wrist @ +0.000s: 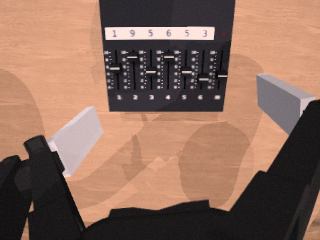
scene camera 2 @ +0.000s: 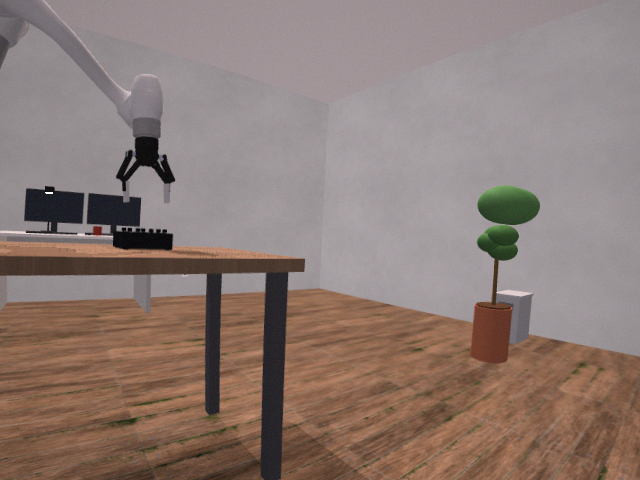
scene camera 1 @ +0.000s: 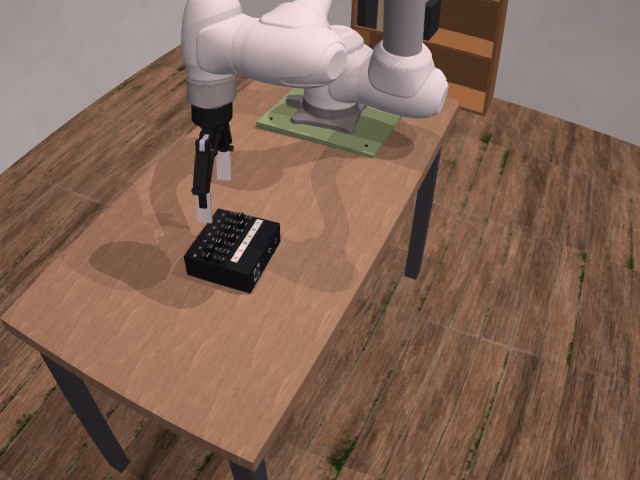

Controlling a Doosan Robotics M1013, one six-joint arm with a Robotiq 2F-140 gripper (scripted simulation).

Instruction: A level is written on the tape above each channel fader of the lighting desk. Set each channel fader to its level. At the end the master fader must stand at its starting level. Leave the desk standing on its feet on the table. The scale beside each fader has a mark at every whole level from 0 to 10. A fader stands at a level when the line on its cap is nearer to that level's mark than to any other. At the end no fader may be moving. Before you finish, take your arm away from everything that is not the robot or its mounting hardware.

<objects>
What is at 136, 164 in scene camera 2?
The gripper.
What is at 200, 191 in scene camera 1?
The gripper.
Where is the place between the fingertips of the gripper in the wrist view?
173, 105
</objects>
